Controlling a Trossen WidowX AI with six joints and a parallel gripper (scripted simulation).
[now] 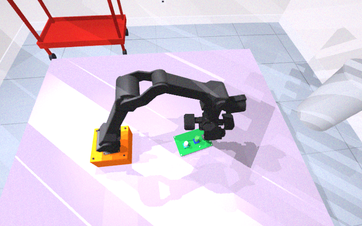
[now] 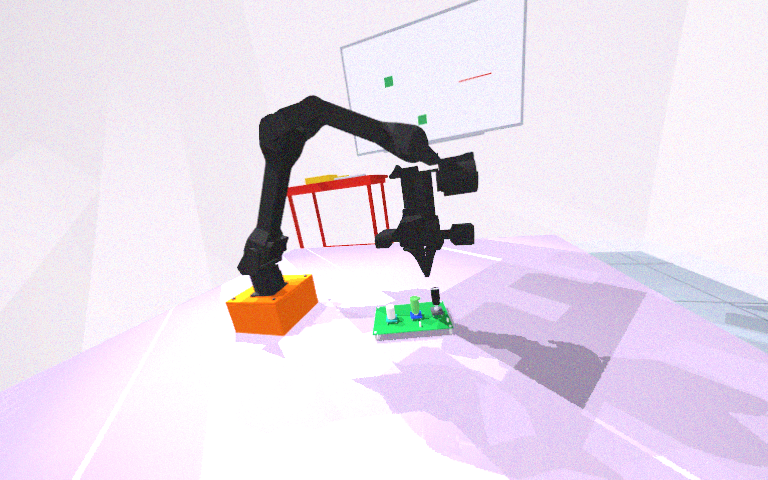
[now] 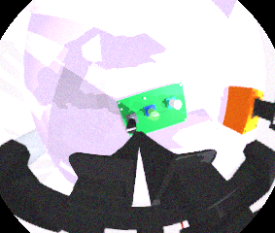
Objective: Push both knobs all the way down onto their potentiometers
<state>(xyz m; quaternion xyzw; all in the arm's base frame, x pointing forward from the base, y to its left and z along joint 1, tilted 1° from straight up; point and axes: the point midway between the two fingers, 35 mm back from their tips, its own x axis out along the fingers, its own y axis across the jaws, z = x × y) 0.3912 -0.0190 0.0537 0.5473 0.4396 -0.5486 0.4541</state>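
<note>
My gripper tip is now 10 mm short of the black knob, 10 mm to the right of it and 50 mm above it. From my gripper tip the other things lie so: light green knob (30 mm behind, 60 mm below).
</note>
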